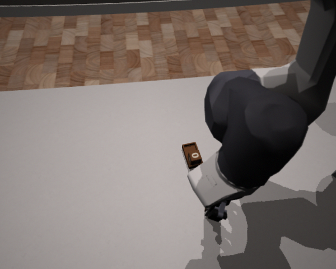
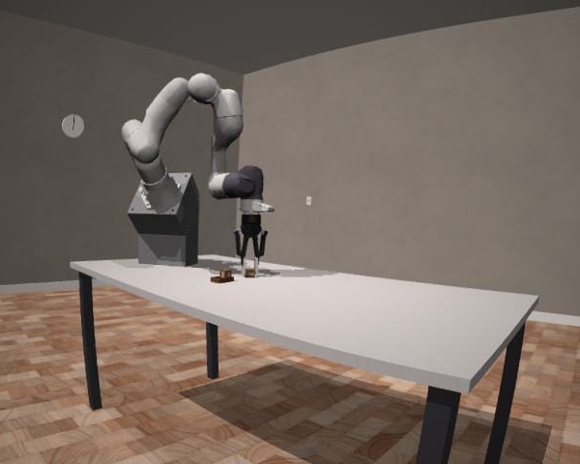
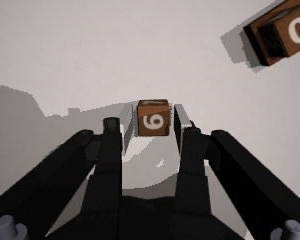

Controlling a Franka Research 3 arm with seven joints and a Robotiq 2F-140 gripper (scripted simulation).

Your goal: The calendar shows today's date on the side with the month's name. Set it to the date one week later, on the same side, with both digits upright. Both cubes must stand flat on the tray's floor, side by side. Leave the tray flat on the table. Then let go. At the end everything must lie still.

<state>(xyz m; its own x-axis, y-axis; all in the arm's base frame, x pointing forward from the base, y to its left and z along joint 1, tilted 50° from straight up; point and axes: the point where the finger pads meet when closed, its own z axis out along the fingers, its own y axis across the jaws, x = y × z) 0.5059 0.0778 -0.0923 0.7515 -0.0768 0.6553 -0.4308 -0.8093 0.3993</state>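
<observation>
Now: hand 3 cm above the cube.
</observation>
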